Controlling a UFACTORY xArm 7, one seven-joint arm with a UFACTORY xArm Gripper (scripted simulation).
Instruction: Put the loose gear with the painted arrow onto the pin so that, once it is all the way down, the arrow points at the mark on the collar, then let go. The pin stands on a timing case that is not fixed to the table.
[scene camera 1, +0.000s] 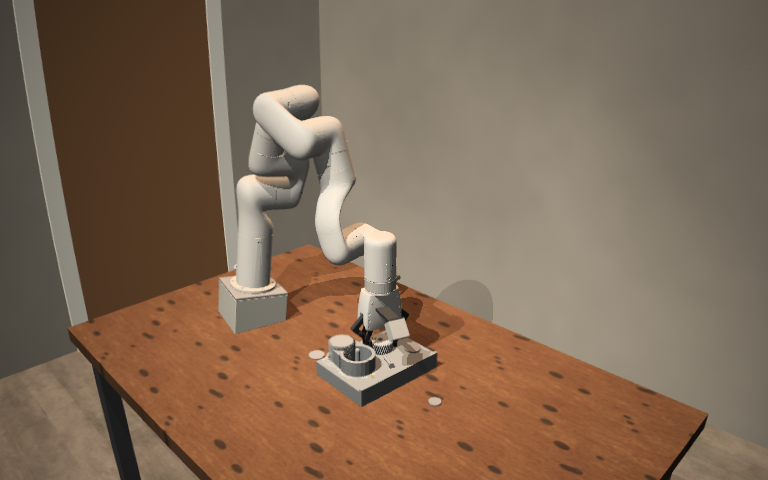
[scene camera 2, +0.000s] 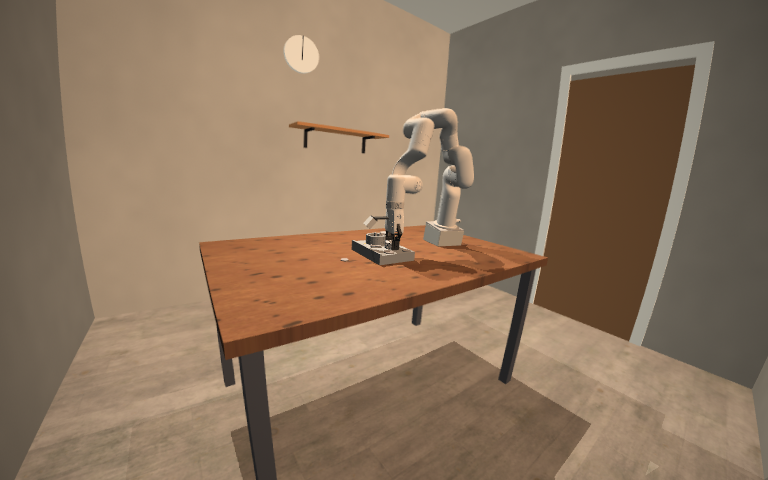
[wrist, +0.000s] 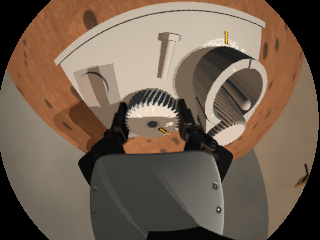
Labels:
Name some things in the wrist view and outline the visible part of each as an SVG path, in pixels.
The gripper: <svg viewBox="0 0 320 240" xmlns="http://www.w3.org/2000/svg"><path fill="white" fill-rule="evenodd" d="M184 99L179 99L177 102L180 114L179 135L186 142L183 151L126 154L123 144L128 141L129 129L125 123L127 103L120 102L118 111L114 115L111 129L107 129L104 132L104 137L94 144L91 151L88 151L79 160L79 168L90 186L90 217L95 240L234 240L222 236L224 199L221 184L230 167L233 154L223 146L218 145L214 138L204 133L200 125L195 124L190 109L187 109Z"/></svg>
A grey timing case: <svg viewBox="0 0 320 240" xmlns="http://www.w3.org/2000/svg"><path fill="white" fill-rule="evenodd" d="M54 60L56 66L61 65L78 94L107 129L111 128L120 102L127 103L128 107L130 99L144 89L151 91L154 88L155 91L159 89L164 90L163 93L168 92L167 95L171 94L176 104L179 99L184 99L187 108L192 111L195 124L200 125L203 132L216 139L221 146L232 143L243 134L247 121L261 102L267 87L267 73L258 61L262 27L265 28L265 22L242 11L210 3L160 3L122 13L80 36ZM85 73L97 72L106 79L109 91L104 100L92 102L82 96L78 82ZM169 32L182 35L182 38L175 43L168 77L162 80L160 74L167 43L163 34Z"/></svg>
A gear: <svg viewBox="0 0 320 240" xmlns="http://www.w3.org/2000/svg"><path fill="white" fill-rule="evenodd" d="M154 88L151 91L150 89L147 91L144 89L142 92L139 91L128 103L125 123L127 128L132 133L135 133L135 135L139 135L139 137L155 139L167 134L170 135L170 133L173 133L172 131L176 131L175 128L178 128L177 126L180 123L180 114L178 113L174 97L171 98L171 94L167 95L168 92L163 93L164 90L159 91L158 89L155 91Z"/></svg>

